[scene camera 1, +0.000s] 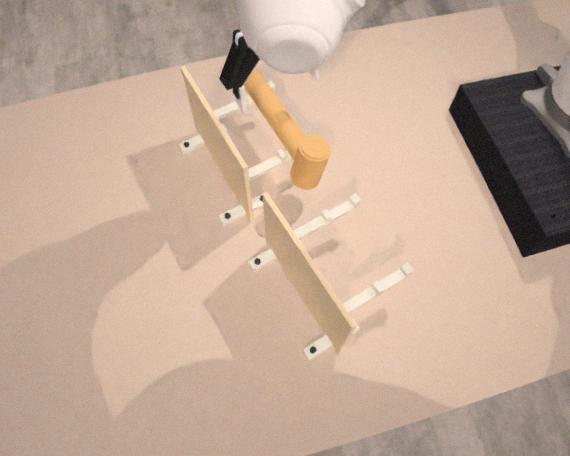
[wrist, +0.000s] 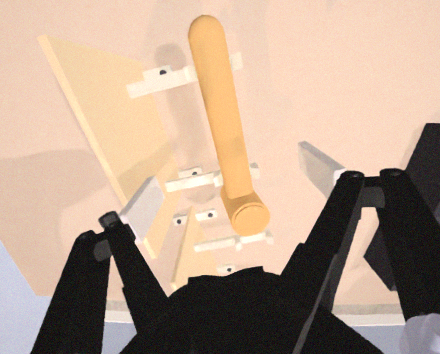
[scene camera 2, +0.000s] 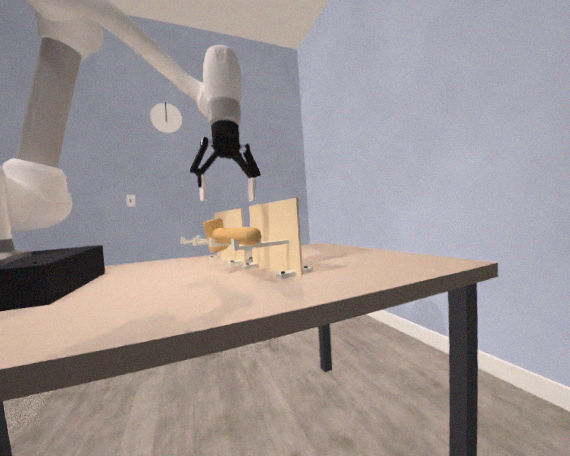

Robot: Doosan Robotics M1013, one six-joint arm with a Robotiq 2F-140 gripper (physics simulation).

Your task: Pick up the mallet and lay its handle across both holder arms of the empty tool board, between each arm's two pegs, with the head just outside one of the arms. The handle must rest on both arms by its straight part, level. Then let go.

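The orange mallet (scene camera 1: 277, 115) (scene camera 2: 237, 235) (wrist: 220, 100) lies across both arms of one upright tool board (scene camera 1: 215, 140) (scene camera 2: 275, 232) (wrist: 110, 115). Its handle looks level and passes between the two pegs of the far arm (wrist: 170, 82) and of the near arm (wrist: 192, 182). The head (scene camera 1: 310, 162) (wrist: 250, 215) is just outside the near arm, on the side of the second board. My gripper (scene camera 2: 227, 193) (wrist: 226, 171) is wide open and empty, above the mallet and apart from it. In scene camera 1, the wrist hides part of the gripper.
The second tool board (scene camera 1: 305, 275) (scene camera 2: 230, 220) (wrist: 186, 255) stands beside the first with bare arms (scene camera 1: 312, 225) (scene camera 1: 362, 298). The black base block (scene camera 1: 505, 150) (scene camera 2: 50, 280) is on the base side of the table (scene camera 1: 150, 400) (scene camera 2: 400, 270).
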